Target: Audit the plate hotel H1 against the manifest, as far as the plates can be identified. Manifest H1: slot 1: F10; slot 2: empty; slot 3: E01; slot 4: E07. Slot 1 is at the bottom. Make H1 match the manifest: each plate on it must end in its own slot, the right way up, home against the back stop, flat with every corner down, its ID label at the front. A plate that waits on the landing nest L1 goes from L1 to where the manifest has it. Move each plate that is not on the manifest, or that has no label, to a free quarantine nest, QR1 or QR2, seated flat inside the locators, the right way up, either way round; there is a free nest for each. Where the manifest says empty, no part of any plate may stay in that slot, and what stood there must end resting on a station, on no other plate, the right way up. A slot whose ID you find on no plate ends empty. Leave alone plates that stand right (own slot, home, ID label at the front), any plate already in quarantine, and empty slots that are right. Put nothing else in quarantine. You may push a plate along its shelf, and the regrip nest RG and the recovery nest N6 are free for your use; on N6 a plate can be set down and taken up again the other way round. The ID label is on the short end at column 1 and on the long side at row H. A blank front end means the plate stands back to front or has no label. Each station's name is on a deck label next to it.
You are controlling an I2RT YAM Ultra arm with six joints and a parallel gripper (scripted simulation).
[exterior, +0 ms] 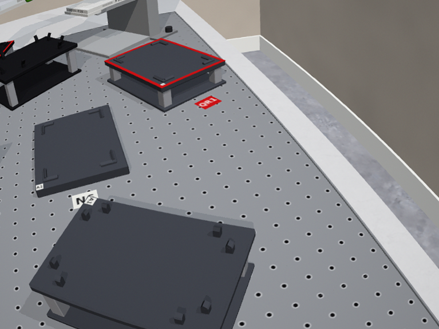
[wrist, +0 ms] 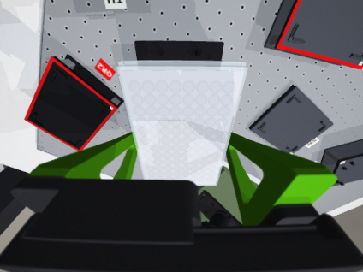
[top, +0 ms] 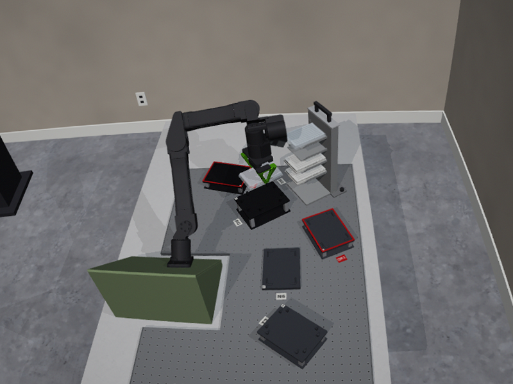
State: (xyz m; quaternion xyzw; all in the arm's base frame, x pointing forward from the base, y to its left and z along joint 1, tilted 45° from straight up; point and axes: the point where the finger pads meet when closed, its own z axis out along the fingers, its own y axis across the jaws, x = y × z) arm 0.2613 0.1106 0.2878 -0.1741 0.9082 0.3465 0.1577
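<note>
The clear well plate lies right at my hand. Also, from my hand: plate hotel H1: 240 mm ahead, 110 mm to the left, 30 mm below; then H1 deck label: 80 mm ahead, 150 mm to the left, 180 mm below; then black regrip nest RG: 10 mm behind, 120 mm below.
</note>
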